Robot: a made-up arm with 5 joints. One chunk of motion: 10 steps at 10 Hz.
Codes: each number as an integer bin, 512 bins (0 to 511) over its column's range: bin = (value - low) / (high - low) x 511, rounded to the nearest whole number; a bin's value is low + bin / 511 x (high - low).
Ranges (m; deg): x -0.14..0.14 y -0.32..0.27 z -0.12..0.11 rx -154..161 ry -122..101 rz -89..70
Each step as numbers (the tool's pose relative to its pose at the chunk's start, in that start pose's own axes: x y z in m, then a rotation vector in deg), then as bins.
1 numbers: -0.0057 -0.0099 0.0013 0.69 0.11 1.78
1 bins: 245 269 269 251 280 292
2 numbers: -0.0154 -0.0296 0.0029 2.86 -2.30 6.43
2 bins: 227 252 273 254 274 307
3 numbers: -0.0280 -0.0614 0.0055 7.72 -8.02 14.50
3 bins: 204 224 279 262 261 333
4 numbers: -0.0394 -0.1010 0.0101 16.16 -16.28 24.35
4 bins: 184 190 289 276 242 364
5 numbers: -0.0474 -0.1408 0.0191 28.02 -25.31 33.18
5 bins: 169 155 309 295 222 393
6 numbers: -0.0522 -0.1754 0.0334 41.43 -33.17 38.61
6 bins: 160 125 341 317 204 410
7 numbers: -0.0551 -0.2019 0.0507 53.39 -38.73 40.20
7 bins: 155 102 379 336 191 415
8 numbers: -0.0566 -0.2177 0.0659 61.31 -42.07 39.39
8 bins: 152 89 413 349 183 413
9 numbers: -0.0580 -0.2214 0.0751 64.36 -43.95 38.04
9 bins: 150 85 433 354 179 408
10 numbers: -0.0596 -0.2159 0.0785 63.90 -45.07 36.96
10 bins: 147 90 441 353 176 405
